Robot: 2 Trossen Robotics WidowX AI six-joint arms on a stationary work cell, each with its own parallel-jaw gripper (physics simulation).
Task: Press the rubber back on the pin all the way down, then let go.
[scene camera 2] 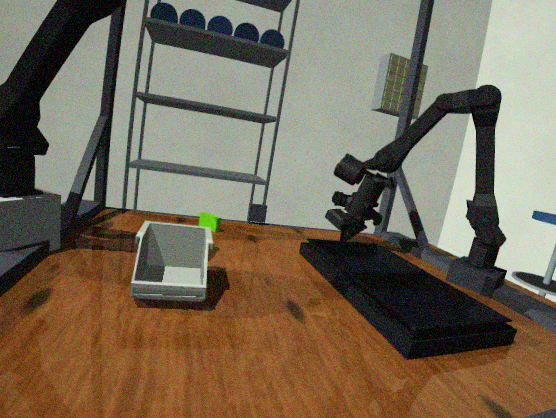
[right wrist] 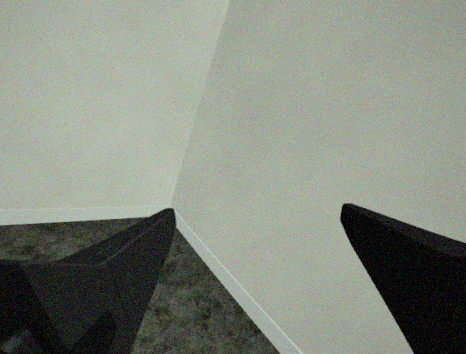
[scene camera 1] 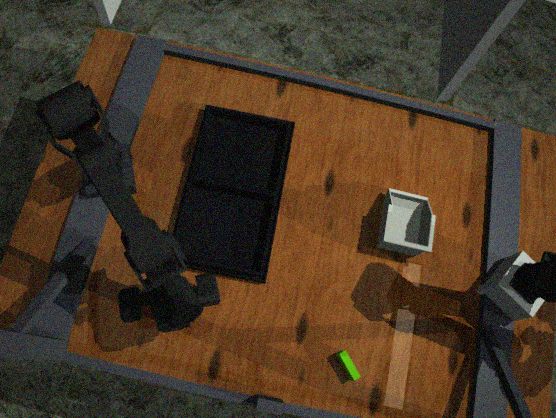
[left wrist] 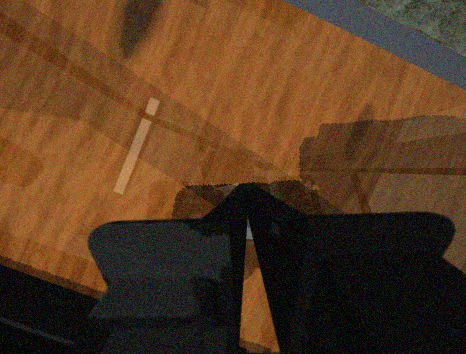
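Where they show: left gripper, fingertip midpoint: (left wrist: 245, 190); right gripper, fingertip midpoint: (right wrist: 257, 214); left arm's base at its link origin: (scene camera 2: 479, 265); right arm's base at its link origin: (scene camera 2: 12, 192) (scene camera 1: 527, 283).
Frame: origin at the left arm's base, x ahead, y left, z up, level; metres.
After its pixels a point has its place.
My left gripper (scene camera 2: 344, 239) {x 0.087, y -0.329, z -0.046 m} (left wrist: 245, 190) {x 0.087, y -0.329, z -0.046 m} is shut, pointing down low over the table beside the far end of the black two-part tray. Its tips meet in the left wrist view; a small grey-white sliver (left wrist: 249, 231) {x 0.085, y -0.302, z -0.046 m} shows in the slit between the fingers, too little to name. In scene camera 1 the arm's own body hides the fingertips. The pin and its rubber back cannot be made out in any view. My right gripper (right wrist: 257, 214) {x 1.116, y -0.497, z 0.368 m} is open and empty, facing the wall and floor, away from the table.
The black tray (scene camera 1: 270, 237) {x 0.316, y -0.207, z -0.045 m} (scene camera 2: 415, 345) {x 0.424, y 0.045, z -0.028 m} lies next to the left arm. A grey-white bin (scene camera 1: 407, 225) {x 0.624, y -0.244, z -0.043 m} (scene camera 2: 170, 291) {x 0.634, y -0.182, z -0.024 m} stands across the table. A green block (scene camera 1: 350, 365) {x 0.408, y -0.504, z -0.013 m} (scene camera 2: 210, 222) {x 0.411, y -0.492, z -0.028 m} lies farther off. Dark rails (scene camera 1: 330, 87) {x 0.539, y 0.124, z -0.030 m} edge the table.
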